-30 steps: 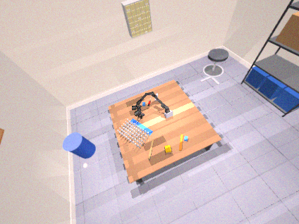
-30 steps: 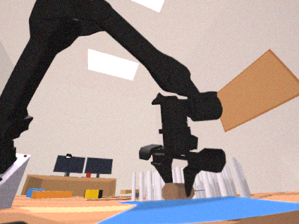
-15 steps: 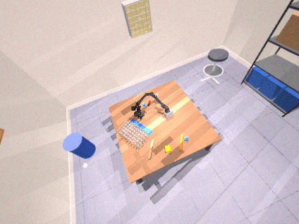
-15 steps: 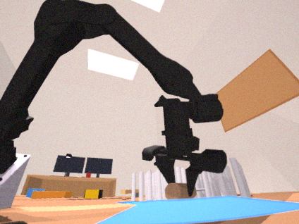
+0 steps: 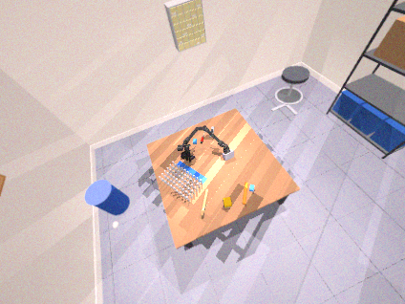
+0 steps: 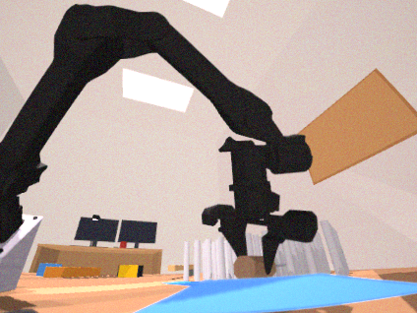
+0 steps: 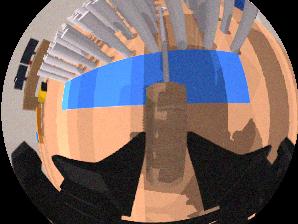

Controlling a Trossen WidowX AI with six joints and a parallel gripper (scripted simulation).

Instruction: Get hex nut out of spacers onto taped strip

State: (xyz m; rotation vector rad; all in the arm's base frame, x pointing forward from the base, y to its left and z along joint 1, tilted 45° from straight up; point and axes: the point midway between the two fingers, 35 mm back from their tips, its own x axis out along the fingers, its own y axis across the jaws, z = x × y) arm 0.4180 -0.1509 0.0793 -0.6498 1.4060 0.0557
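Now: the blue taped strip 110 mm to the left of my gripper tip, 30 mm below it and 30 mm ahead of it. Also, from my gripper tip: orange bar: 620 mm to the left, 350 mm behind, 20 mm below.
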